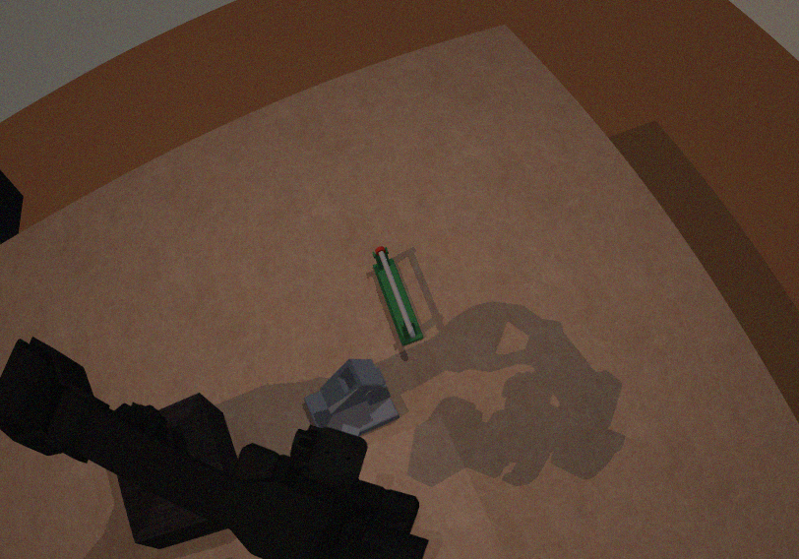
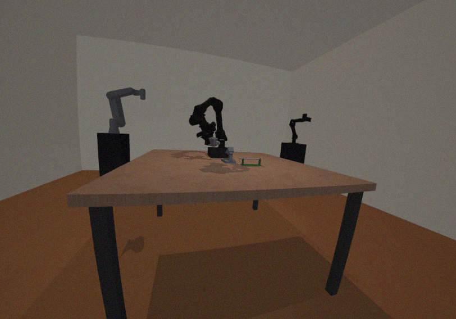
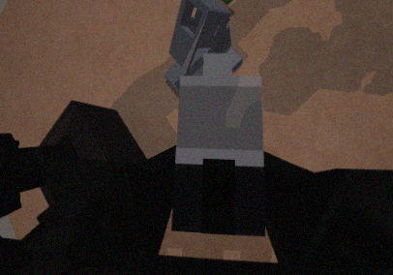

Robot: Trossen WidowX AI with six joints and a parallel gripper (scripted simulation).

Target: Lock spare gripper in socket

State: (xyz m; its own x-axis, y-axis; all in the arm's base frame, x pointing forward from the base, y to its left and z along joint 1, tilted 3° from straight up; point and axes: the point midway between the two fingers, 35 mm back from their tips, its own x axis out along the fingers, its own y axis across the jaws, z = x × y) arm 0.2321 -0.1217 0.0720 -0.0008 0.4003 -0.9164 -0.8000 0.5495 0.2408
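My gripper tip is 1 cm to the right of the spare gripper, 1 cm below it and 1 cm short of it. Round my gripper tip: green cradle 27 cm to the left, 14 cm ahead, 11 cm below; then grey mount 13 cm to the left, 8 cm below, 5 cm ahead.
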